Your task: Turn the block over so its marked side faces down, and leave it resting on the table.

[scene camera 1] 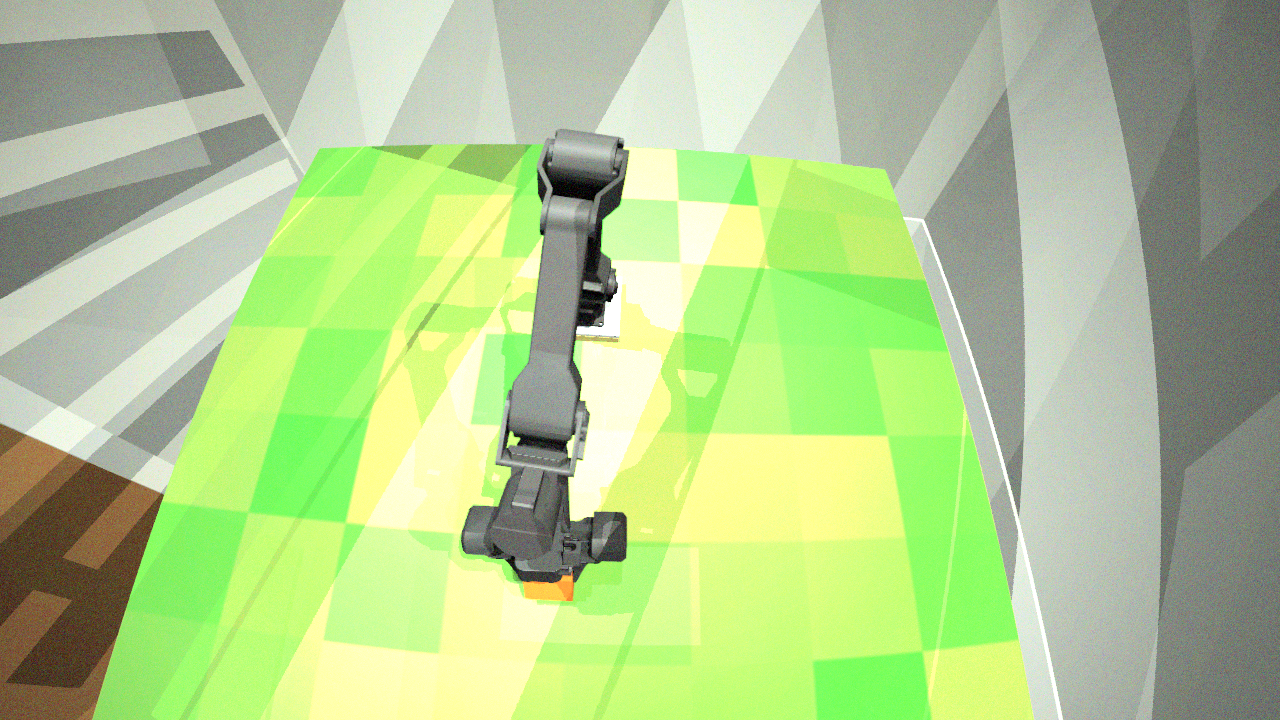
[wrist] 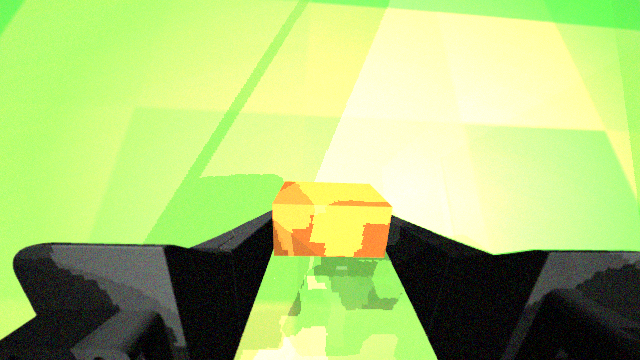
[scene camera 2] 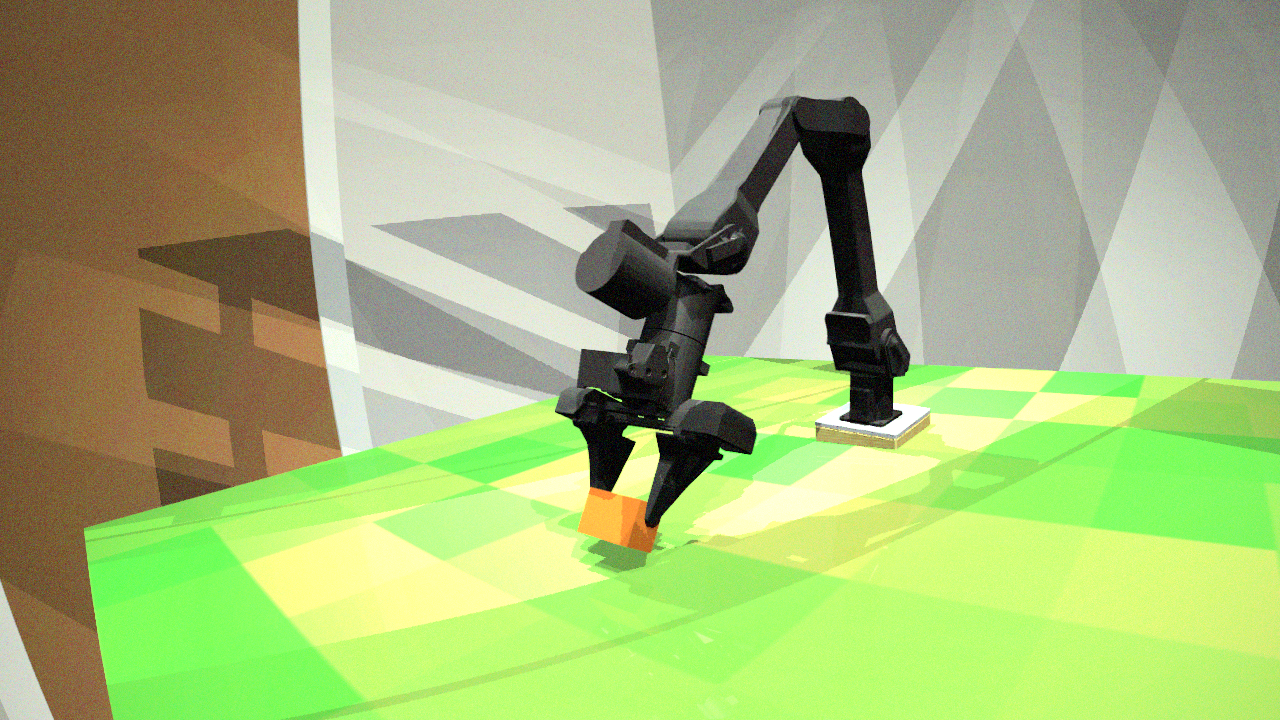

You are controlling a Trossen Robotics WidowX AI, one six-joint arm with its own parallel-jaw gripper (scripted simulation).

my gripper: scene camera 1 549, 578; wrist; scene camera 2
orange block: scene camera 1 563, 590; wrist; scene camera 2
same spot on my gripper: [wrist: 83, 293] = [scene camera 2: 681, 444]
same spot on orange block: [scene camera 2: 619, 519] = [wrist: 308, 191]
